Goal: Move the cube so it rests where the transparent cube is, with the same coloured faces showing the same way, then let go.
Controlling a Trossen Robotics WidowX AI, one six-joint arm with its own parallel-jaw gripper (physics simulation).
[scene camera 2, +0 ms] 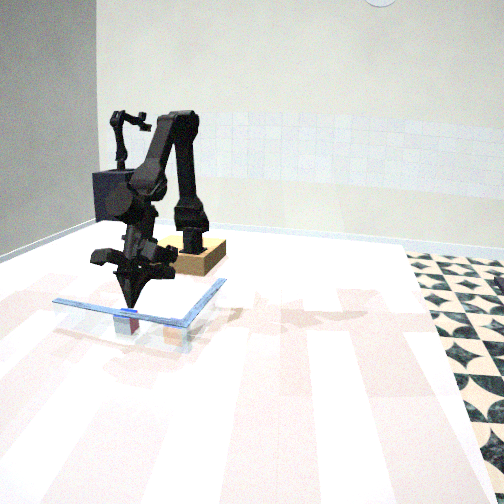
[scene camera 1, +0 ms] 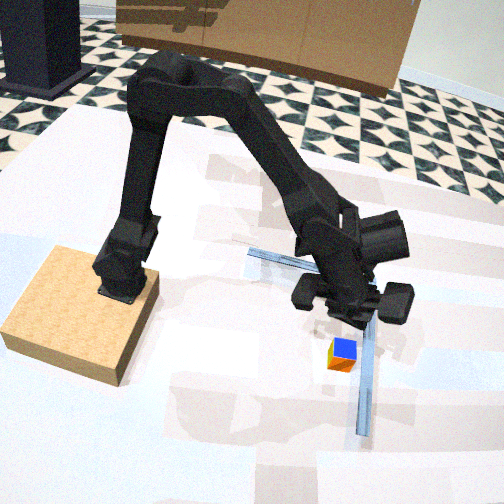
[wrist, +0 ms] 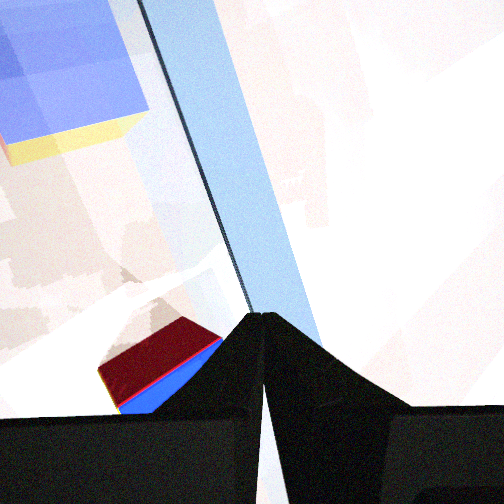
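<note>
The cube [scene camera 1: 343, 353], blue on top with orange and yellow sides, rests on the white table beside the blue L-shaped rail [scene camera 1: 367, 380]. In the wrist view it is the large blue and yellow block [wrist: 70, 80] at top left. The transparent cube [wrist: 160, 365], dark red and blue, lies just left of my fingertips; in scene camera 2 it is a faint block [scene camera 2: 127, 323] at the rail's corner. My gripper [scene camera 1: 350, 312] hovers just above and behind the cube, its fingers pressed together [wrist: 262, 330] and empty. It also shows in scene camera 2 [scene camera 2: 133, 298].
A wooden block [scene camera 1: 80, 312] carries the arm's base at left. The blue rail [wrist: 235, 170] runs diagonally through the wrist view. A dark pedestal [scene camera 1: 40, 45] and a wooden cabinet [scene camera 1: 270, 35] stand on the tiled floor beyond the table.
</note>
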